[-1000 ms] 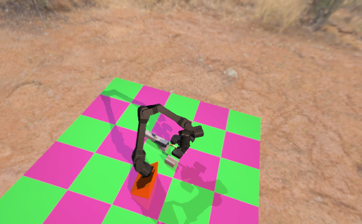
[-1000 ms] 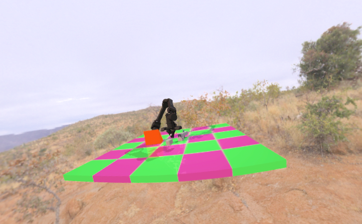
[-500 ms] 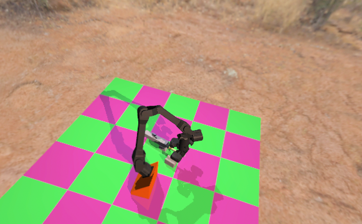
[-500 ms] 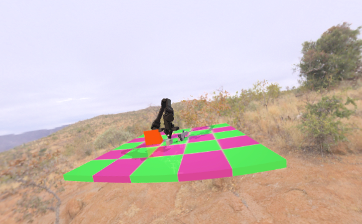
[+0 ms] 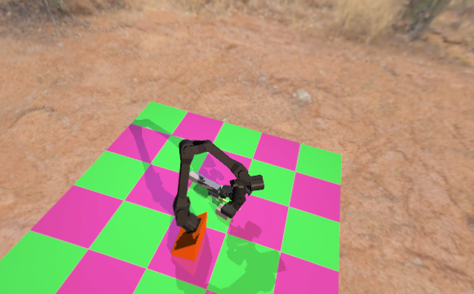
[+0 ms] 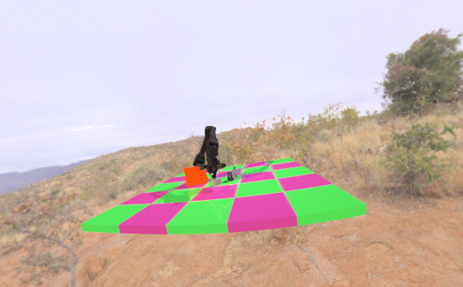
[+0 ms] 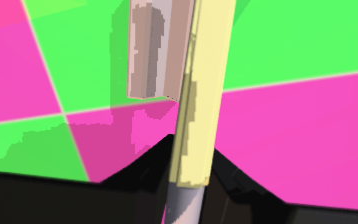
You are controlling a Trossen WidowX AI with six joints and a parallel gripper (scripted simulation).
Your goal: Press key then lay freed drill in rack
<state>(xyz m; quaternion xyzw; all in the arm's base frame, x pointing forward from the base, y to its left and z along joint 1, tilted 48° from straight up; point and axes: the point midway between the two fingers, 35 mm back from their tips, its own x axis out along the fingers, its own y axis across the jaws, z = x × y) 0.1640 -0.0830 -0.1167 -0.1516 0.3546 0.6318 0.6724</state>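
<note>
Right now the grey rack is 5 cm to the left of my gripper tip and 4 cm below it. Also, from my gripper tip: dark key 13 cm ahead, 21 cm to the left, 1 cm below; then grey housing block 12 cm ahead, 19 cm to the left, 2 cm below; then pale cylindrical drill 1 cm ahead, 4 cm to the left, 3 cm above.
</note>
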